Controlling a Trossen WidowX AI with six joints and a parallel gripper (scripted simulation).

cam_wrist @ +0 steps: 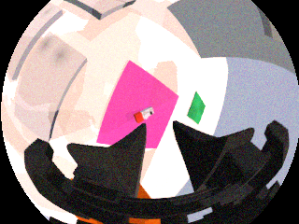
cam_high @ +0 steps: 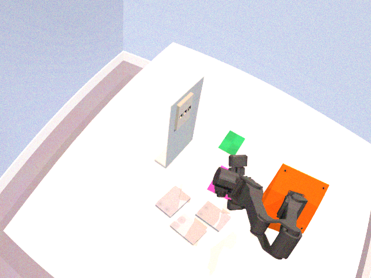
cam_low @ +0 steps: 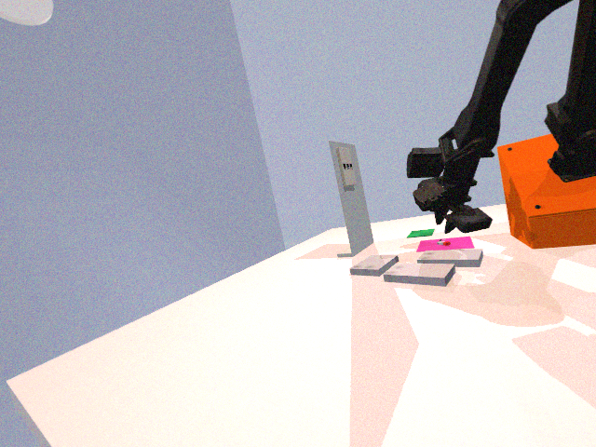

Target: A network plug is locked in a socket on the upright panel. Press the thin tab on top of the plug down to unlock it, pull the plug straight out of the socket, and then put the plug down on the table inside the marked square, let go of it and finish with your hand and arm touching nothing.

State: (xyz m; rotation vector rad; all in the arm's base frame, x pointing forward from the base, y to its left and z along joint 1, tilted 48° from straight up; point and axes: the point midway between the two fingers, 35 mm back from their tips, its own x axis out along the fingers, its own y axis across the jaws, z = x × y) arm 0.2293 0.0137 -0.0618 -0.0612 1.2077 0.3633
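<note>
Right now my gripper tip is 4 cm above the plug. Also, from my gripper tip: grey upright panel (23 cm ahead, 11 cm above, 5 cm to the right); then magenta square (4 cm below, 1 cm to the right).
</note>
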